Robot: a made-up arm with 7 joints.
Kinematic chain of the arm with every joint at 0, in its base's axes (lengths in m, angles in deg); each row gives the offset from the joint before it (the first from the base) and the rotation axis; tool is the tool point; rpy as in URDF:
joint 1: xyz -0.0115 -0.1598 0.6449 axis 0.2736 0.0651 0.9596
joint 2: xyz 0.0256 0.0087 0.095 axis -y
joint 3: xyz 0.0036 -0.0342 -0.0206 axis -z
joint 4: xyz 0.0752 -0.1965 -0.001 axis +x
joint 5: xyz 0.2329 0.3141 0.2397 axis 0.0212 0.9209 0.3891
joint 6: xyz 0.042 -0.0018 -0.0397 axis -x
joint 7: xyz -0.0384 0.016 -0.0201 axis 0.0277 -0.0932 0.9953
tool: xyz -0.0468 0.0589 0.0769 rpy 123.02 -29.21 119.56
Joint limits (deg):
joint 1: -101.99..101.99
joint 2: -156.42..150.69
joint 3: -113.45..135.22
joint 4: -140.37..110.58
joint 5: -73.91..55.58
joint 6: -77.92..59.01
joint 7: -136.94..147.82
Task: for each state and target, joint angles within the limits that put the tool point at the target. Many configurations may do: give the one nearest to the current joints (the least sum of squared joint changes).
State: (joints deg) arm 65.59 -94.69 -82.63 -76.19 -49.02 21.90 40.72
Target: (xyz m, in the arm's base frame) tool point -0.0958 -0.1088 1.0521
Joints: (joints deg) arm 55.99 -115.70 -99.00 -42.96 -42.69 17.52 44.33
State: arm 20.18 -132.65 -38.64 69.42 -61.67 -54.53 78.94
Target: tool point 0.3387 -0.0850 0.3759
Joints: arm 23.95 -86.68 -32.67 71.80 -61.50 -48.55 69.30
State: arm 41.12 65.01 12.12 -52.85 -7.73 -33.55 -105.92
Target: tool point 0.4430 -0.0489 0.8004
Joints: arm 17.15 24.83 25.44 -59.82 -22.62 -48.19 -108.06
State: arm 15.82 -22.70 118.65 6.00 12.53 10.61 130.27
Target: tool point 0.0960 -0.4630 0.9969
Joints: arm 15.76 -25.32 121.43 4.77 9.61 7.69 125.35
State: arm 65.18 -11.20 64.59 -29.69 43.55 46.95 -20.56
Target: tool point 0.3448 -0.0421 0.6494
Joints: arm 51.34 -9.53 77.05 -26.19 43.08 48.58 -20.47
